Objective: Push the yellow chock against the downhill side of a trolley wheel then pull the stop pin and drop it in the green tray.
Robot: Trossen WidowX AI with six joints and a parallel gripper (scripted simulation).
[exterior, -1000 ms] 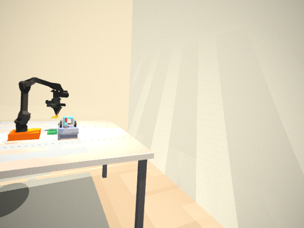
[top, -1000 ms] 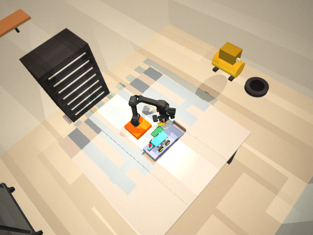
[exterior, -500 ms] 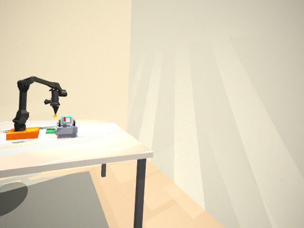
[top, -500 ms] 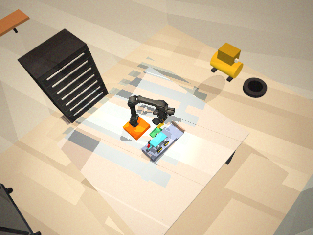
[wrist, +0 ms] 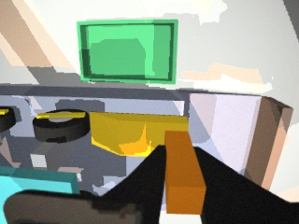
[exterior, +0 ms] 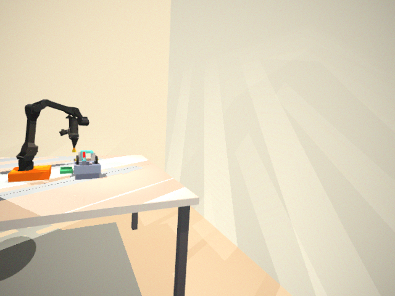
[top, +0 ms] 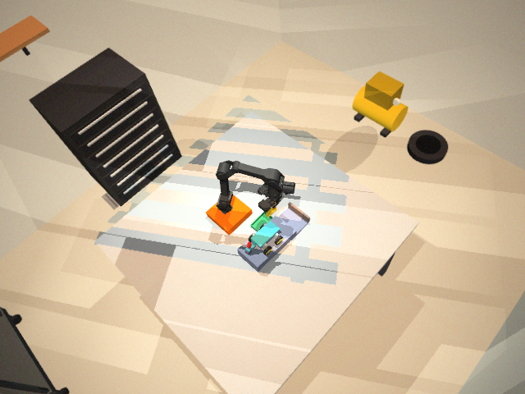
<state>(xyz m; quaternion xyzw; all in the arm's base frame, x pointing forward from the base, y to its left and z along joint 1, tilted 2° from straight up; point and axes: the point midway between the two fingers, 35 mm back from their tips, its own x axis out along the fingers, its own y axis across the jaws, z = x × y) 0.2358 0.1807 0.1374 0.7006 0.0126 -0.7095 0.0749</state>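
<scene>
Right now my gripper tip is 24 cm to the left of the stop pin, 8 cm short of it and 3 cm above it. Round my gripper tip: yellow chock (2 cm to the right, 1 cm below); cyan trolley (14 cm to the right, 9 cm ahead, 4 cm below); green tray (16 cm below, 7 cm to the right, 4 cm behind).
</scene>
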